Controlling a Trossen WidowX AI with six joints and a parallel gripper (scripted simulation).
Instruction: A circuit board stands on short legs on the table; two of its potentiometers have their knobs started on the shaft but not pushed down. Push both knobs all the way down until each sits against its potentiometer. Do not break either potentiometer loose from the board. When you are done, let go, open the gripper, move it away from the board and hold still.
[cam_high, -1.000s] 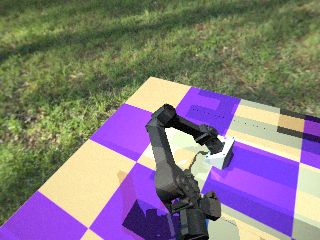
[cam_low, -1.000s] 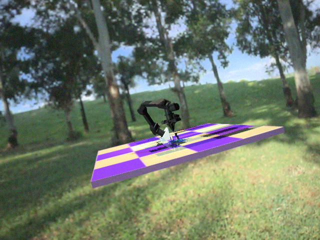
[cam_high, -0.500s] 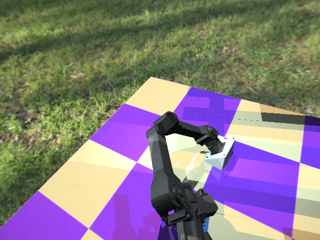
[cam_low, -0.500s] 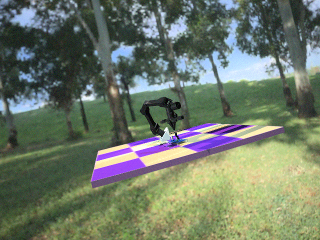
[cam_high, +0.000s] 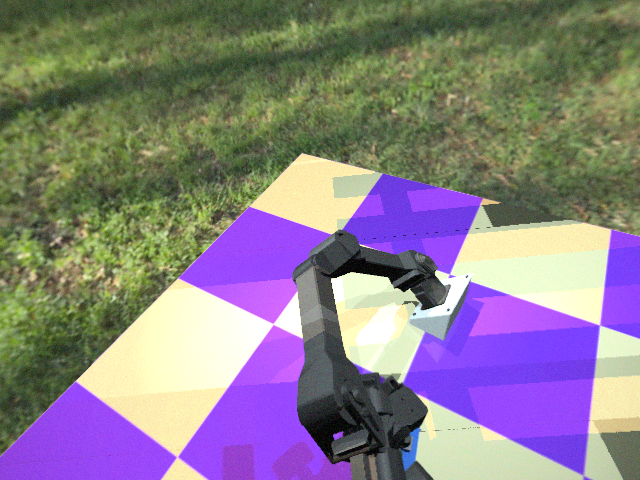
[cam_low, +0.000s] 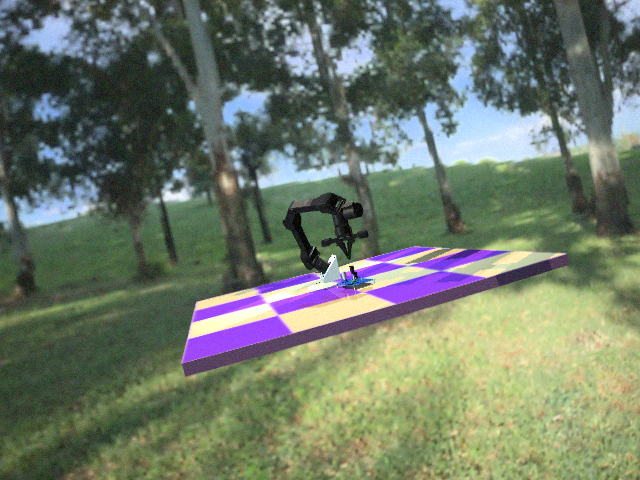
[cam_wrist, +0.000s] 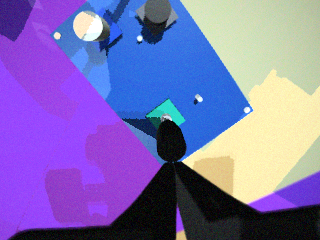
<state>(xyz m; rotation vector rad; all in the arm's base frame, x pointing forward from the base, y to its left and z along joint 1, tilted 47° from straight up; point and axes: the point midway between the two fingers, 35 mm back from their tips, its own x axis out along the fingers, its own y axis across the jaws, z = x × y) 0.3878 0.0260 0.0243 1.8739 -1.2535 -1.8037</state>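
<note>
Right now my gripper tip is 60 mm above the green potentiometer. Also, from my gripper tip: white-topped knob 90 mm behind, 70 mm below, 10 mm to the right.
</note>
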